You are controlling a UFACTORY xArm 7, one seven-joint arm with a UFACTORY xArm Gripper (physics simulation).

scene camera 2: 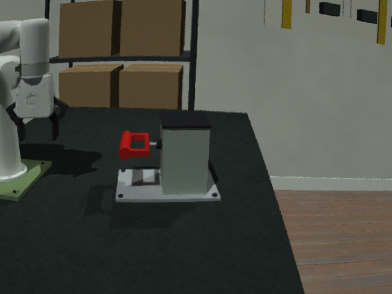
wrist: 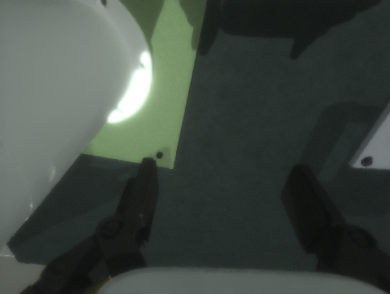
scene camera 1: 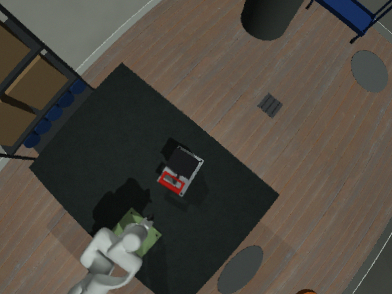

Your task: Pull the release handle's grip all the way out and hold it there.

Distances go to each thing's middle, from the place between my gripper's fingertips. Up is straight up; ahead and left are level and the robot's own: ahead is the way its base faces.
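Scene:
Light base plate (scene camera 2: 134,185): 320 mm ahead of my hand, 10 mm left of it, 120 mm below it.

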